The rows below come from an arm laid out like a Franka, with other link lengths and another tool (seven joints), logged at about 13 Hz.
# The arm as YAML. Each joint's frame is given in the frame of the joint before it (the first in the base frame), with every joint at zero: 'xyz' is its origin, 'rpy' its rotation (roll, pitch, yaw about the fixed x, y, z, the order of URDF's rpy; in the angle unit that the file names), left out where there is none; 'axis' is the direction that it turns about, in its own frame. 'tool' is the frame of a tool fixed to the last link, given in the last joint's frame.
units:
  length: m
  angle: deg
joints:
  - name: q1
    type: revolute
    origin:
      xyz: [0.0, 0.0, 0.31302]
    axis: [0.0, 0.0, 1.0]
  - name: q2
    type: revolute
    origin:
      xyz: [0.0, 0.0, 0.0]
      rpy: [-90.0, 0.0, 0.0]
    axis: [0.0, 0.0, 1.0]
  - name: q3
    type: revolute
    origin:
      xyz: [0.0, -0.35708, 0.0]
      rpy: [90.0, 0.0, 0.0]
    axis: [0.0, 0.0, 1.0]
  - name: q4
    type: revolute
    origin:
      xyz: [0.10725, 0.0, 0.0]
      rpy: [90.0, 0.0, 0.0]
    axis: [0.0, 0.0, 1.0]
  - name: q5
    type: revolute
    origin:
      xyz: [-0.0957, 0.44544, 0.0]
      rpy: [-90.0, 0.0, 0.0]
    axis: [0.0, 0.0, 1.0]
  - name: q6
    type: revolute
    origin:
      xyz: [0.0, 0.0, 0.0]
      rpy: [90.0, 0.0, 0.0]
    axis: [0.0, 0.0, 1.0]
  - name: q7
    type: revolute
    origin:
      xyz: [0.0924, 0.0, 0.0]
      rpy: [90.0, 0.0, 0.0]
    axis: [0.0, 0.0, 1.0]
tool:
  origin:
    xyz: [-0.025, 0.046, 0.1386]
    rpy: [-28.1, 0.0, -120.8]
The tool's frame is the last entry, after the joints.
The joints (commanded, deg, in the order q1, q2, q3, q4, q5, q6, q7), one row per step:
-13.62, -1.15, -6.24, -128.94, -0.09, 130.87, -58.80
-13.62, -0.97, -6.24, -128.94, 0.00, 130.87, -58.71
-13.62, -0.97, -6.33, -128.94, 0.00, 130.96, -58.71
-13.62, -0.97, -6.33, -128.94, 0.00, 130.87, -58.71
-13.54, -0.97, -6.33, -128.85, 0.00, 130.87, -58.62
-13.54, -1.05, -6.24, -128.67, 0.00, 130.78, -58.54
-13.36, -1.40, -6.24, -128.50, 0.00, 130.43, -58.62
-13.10, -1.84, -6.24, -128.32, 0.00, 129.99, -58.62
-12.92, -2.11, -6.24, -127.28, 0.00, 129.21, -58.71
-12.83, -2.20, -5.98, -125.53, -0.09, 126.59, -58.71
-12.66, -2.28, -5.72, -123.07, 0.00, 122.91, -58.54
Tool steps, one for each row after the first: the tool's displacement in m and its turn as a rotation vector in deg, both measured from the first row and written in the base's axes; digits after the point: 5 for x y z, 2 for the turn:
-0.00002, 0.00002, -0.00203, 0.11, 0.15, -0.15
-0.00023, -0.00097, -0.00184, 0.08, 0.06, -0.24
-0.00043, -0.00090, -0.00204, 0.12, 0.15, -0.24
0.00034, -0.00028, -0.00120, 0.09, 0.06, -0.25
0.00141, 0.00036, 0.00117, 0.04, -0.10, -0.24
0.00225, 0.00220, 0.00584, 0.02, -0.27, 0.03
0.00312, 0.00492, 0.01140, 0.00, -0.45, 0.29
0.00748, 0.00552, 0.02253, -0.15, -0.96, 0.56
0.01201, 0.00800, 0.03456, 0.04, -0.20, 0.96
0.01724, 0.01128, 0.05113, 0.49, 0.85, 1.17

